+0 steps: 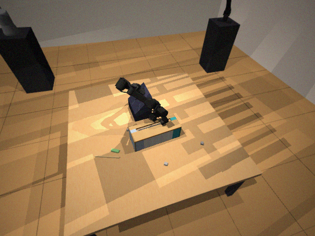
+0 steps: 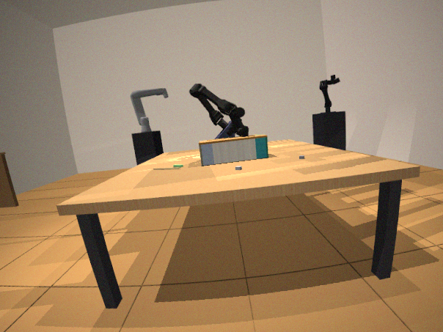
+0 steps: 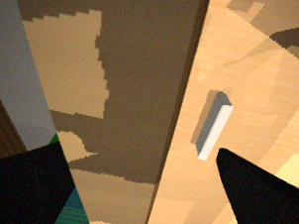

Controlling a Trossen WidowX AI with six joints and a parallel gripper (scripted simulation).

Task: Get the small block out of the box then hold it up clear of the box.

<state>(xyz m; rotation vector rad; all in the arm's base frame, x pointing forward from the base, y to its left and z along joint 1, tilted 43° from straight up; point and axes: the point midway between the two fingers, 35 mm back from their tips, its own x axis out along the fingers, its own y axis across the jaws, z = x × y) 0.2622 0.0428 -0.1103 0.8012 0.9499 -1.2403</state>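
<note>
Now: the small green block 50 mm ahead of my gripper tip and 20 mm to the left of it. Round my gripper tip: long box 90 mm to the right, 50 mm ahead, 30 mm below; then thin stick 480 mm to the right, 170 mm ahead, 90 mm below.
</note>
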